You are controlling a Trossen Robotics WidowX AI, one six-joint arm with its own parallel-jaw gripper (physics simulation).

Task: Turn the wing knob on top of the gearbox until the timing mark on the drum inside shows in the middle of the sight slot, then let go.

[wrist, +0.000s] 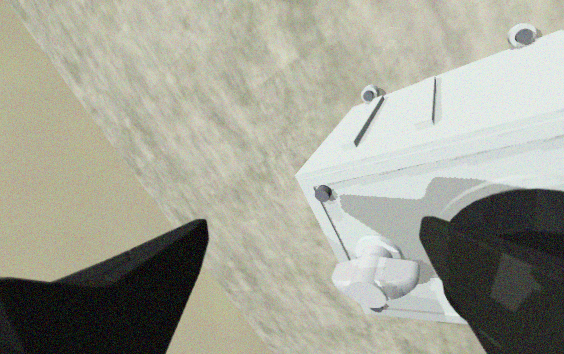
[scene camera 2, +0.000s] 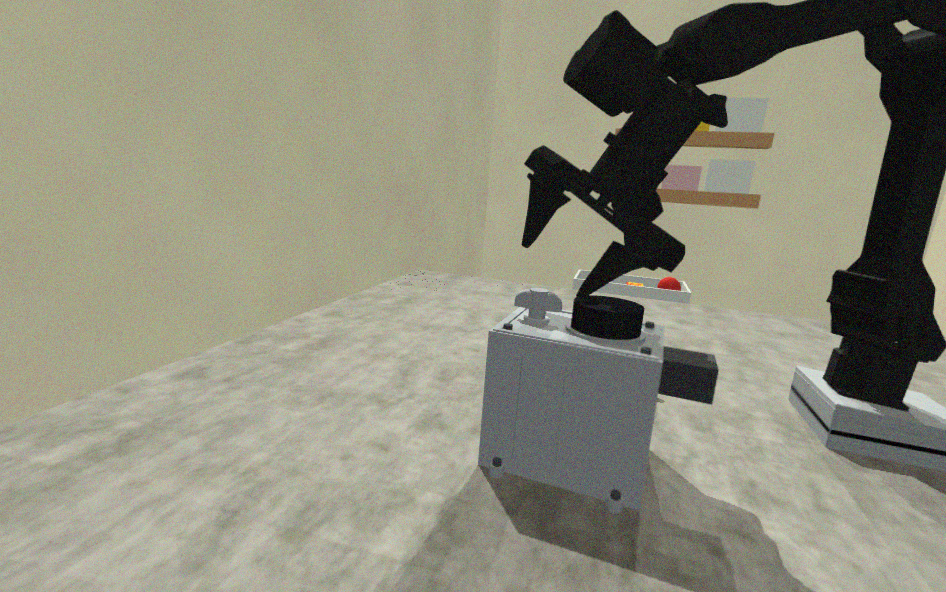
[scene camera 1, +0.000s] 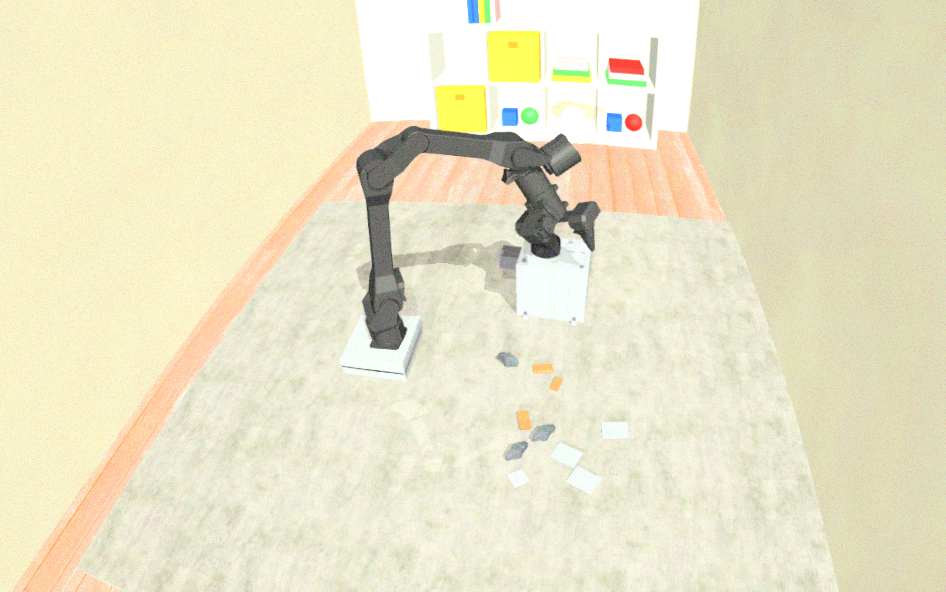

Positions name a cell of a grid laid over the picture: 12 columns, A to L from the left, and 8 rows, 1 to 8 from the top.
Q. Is the gripper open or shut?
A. Open.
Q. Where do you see a grey gearbox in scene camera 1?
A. At G4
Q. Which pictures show the gripper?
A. The wrist view, scene camera 2 and scene camera 1: all of them.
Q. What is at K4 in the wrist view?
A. A grey gearbox.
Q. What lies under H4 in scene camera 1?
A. The gripper.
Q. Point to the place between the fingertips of the gripper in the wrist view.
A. G6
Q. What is the gripper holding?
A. Nothing.
